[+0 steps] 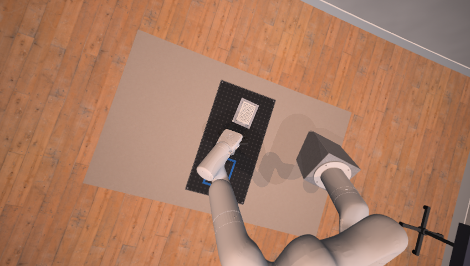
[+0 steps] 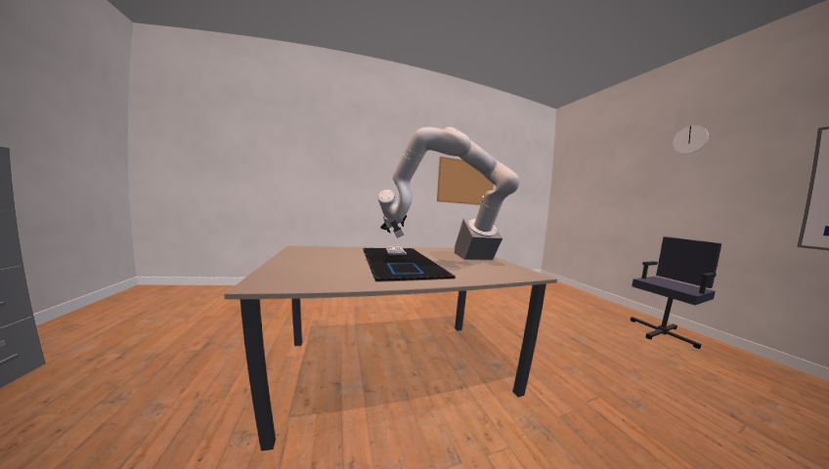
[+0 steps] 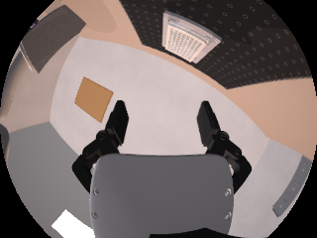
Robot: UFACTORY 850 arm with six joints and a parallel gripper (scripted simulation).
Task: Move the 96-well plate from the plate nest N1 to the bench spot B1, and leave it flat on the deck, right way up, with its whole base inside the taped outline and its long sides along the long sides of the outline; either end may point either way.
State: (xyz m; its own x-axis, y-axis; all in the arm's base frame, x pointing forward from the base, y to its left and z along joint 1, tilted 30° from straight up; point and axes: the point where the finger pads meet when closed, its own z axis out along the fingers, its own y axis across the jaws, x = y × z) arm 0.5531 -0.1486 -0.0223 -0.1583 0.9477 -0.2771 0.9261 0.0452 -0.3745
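The white 96-well plate lies 16 cm below my hand, 11 cm to the right of it and 5 cm behind it.
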